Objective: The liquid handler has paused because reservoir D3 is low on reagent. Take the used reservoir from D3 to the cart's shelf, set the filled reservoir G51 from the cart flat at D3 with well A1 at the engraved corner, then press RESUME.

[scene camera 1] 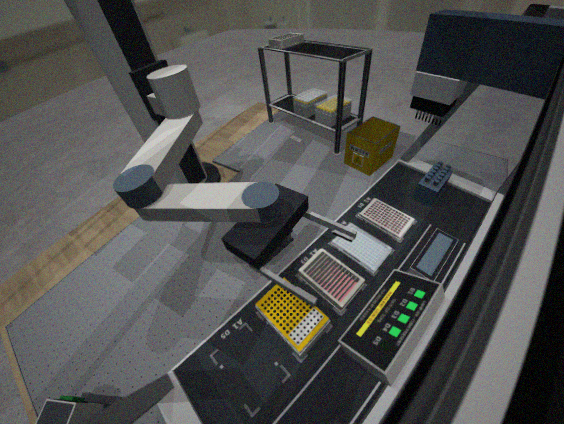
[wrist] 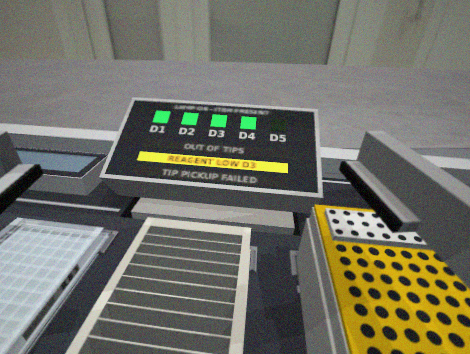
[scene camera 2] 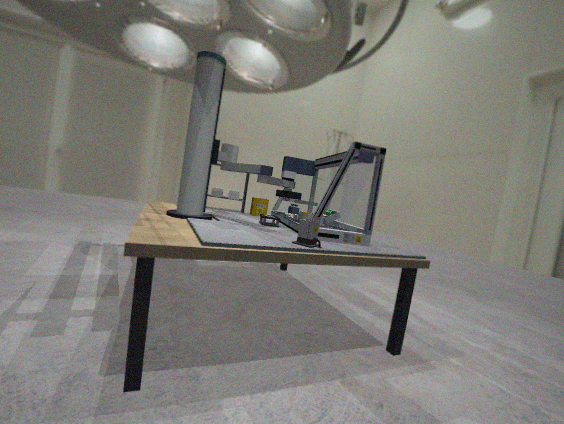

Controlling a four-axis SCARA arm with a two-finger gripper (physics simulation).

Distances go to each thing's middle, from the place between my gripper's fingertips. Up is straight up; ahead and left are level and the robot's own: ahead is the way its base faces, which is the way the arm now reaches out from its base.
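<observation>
The yellow bin [scene camera 1: 371, 144] sits 57 cm to the left of my hand, 13 cm behind it and 10 cm below it. Then there is the clear well plate [scene camera 1: 366, 250], which I find 1 cm ahead of my hand, 14 cm to the left of it and 11 cm below it. Going by their middles, the clear well plate is the nearest to my hand of the things named here.
</observation>
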